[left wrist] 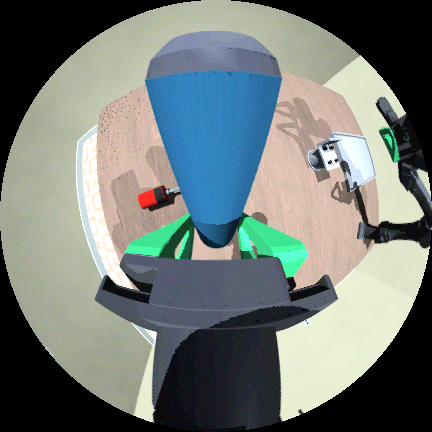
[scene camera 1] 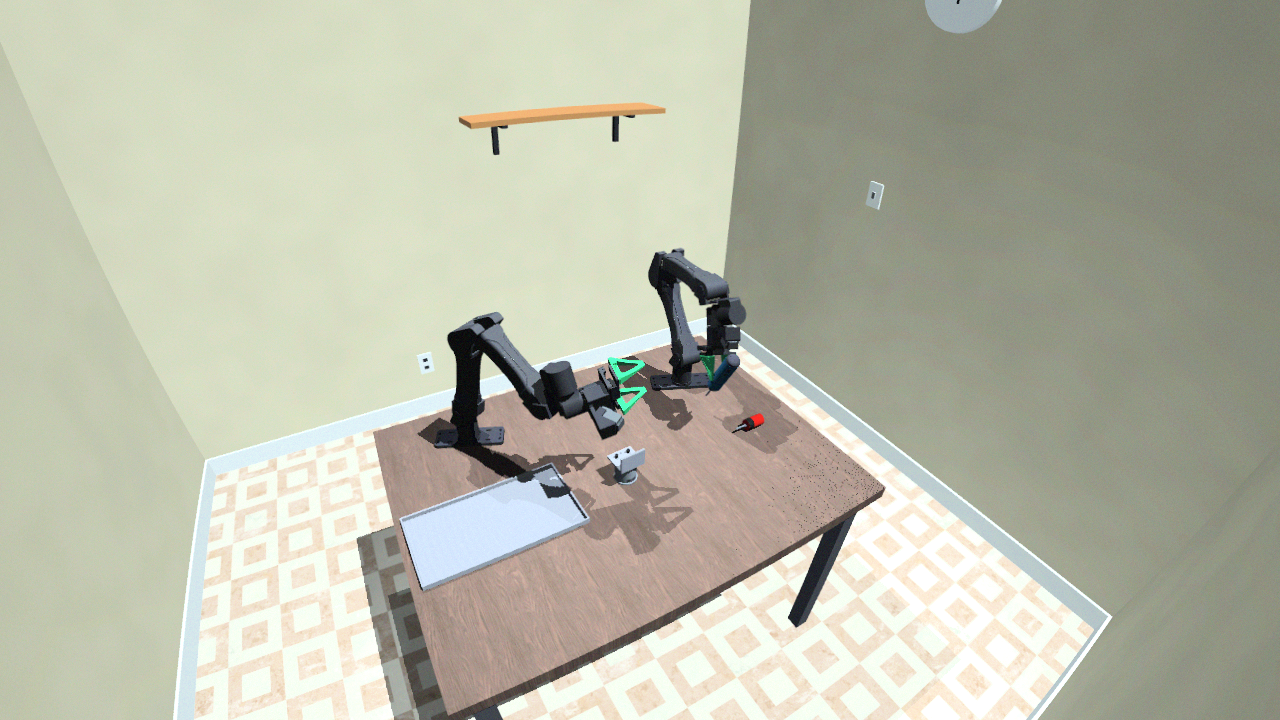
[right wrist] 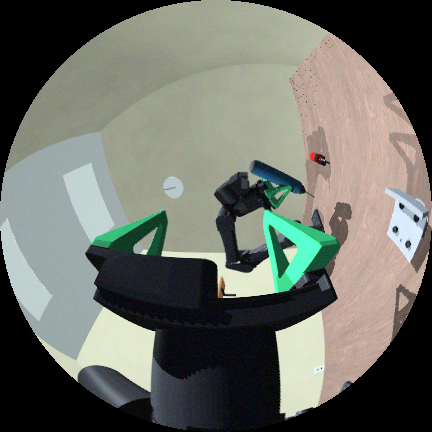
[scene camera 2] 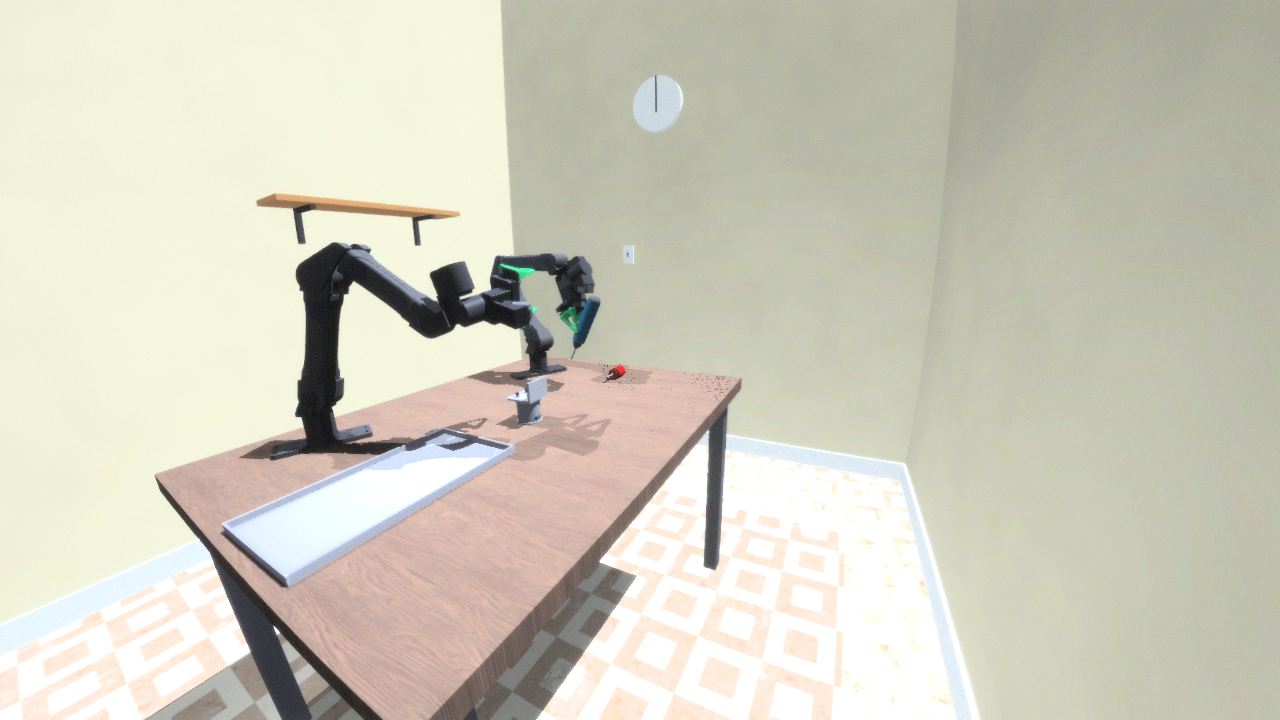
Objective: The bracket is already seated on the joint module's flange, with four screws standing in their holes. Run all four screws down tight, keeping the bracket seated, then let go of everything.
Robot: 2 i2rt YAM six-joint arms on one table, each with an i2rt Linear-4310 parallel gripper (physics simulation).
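Frame: origin at the left arm's base, x right, y ahead, z up, level; millimetres.
Seen in the pictures: left gripper, fingertip midpoint: [left wrist: 215, 216] [scene camera 1: 718, 380] [right wrist: 289, 182] [scene camera 2: 582, 332]; right gripper, fingertip midpoint: [scene camera 1: 644, 376] [right wrist: 214, 215] [scene camera 2: 534, 289]; left arm's base, origin of the base link: [scene camera 1: 680, 382] [scene camera 2: 539, 373]; right arm's base, origin of the base link: [left wrist: 364, 230] [scene camera 1: 470, 438] [scene camera 2: 324, 442].
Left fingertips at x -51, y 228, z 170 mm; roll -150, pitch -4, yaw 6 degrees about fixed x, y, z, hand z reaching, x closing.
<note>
Pixels of each thing's top centre, then the offset from my left fingertips to it. "pt": a spot on its surface instead.
- blue-handled screwdriver, surface spot: [left wrist: 213, 149] pt dx -10, dy +26, dz +94 mm
- red-handled screwdriver, middle of its top: [left wrist: 158, 193] [scene camera 1: 749, 419] [scene camera 2: 613, 369] [right wrist: 314, 158] dx -105, dy +20, dz -136 mm
- shallow grey tray, middle of its top: [scene camera 2: 387, 479] [scene camera 1: 492, 519] [left wrist: 360, 157] dx +620, dy +307, dz -154 mm
The light grey bracket [scene camera 1: 626, 459] sits on the joint module in the middle of the table; it also shows in scene camera 2 [scene camera 2: 530, 393], the left wrist view [left wrist: 331, 155] and the right wrist view [right wrist: 407, 223], with dark screw heads on its face. My left gripper [scene camera 1: 716, 369] is shut on a blue-handled screwdriver [left wrist: 213, 149] and holds it high above the table's far edge, tip down [scene camera 2: 583, 323]. My right gripper [scene camera 1: 629, 383] is open and empty, turned sideways in the air behind the bracket.
A red-handled screwdriver [scene camera 1: 750, 422] lies on the table to the right of the bracket. A shallow grey tray [scene camera 1: 492, 527] lies at the front left. The two arm bases stand along the far edge.
</note>
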